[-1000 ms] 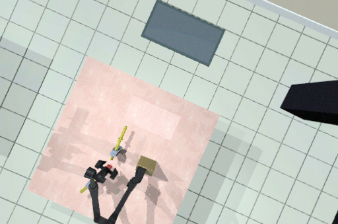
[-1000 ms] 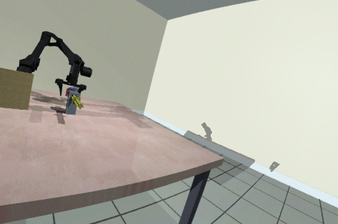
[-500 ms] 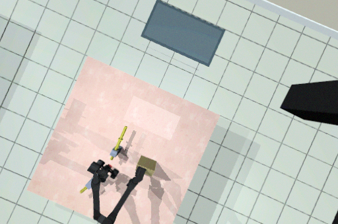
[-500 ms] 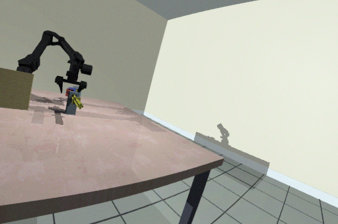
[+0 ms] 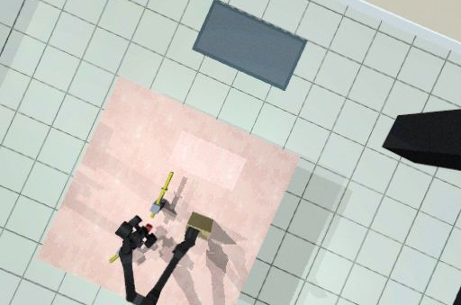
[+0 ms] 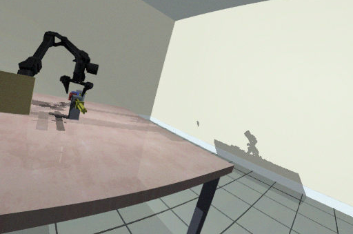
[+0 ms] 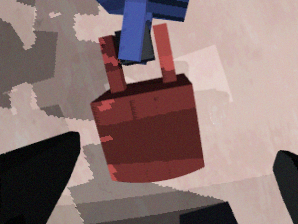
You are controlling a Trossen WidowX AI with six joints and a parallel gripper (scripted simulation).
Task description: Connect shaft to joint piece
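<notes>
My gripper tip is now 10 mm past the red joint piece, 20 mm to the right of it and 10 mm above it.
</notes>
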